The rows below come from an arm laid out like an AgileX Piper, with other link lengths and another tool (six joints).
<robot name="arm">
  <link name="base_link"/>
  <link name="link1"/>
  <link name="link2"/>
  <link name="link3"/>
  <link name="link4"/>
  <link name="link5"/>
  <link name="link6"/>
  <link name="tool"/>
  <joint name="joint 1" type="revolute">
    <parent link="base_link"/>
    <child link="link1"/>
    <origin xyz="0 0 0.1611" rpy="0 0 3.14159"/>
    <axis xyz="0 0 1"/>
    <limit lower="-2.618" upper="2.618"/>
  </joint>
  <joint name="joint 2" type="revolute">
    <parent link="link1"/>
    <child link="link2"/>
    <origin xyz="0 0 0" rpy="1.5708 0 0"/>
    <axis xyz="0 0 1"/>
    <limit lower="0" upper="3.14"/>
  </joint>
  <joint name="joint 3" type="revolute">
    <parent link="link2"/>
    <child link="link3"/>
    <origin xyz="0.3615 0.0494 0"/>
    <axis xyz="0 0 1"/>
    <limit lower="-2.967" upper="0"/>
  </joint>
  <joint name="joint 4" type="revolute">
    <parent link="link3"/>
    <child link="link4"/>
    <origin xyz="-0.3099 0.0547 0" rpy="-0.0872 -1.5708 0"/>
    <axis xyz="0 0 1"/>
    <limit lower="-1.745" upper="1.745"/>
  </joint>
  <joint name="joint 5" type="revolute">
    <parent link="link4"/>
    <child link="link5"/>
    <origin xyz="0 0 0" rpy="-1.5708 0 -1.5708"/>
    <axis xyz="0 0 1"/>
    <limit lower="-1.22" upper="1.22"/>
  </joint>
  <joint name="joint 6" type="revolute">
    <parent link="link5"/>
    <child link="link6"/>
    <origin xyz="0 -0.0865 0" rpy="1.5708 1.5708 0"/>
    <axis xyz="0 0 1"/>
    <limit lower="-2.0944" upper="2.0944"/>
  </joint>
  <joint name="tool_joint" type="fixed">
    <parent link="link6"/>
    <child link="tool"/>
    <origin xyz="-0.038 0.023 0.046" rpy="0 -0.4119 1.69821"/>
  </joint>
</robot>
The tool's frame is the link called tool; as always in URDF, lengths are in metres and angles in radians.
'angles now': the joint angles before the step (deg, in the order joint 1, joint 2, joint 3, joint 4, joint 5, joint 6). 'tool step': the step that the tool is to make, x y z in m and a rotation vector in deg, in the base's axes. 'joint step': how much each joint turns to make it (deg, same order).
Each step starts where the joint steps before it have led.
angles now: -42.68 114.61 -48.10 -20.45 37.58 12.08
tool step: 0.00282 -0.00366 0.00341 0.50 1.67 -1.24
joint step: 0.00 0.45 -1.68 0.44 3.07 0.36
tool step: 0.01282 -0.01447 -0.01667 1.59 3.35 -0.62
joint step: 0.00 5.29 -5.25 0.00 3.72 -0.01
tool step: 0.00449 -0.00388 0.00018 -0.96 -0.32 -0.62
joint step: 0.10 0.23 -0.84 -0.47 0.02 1.19
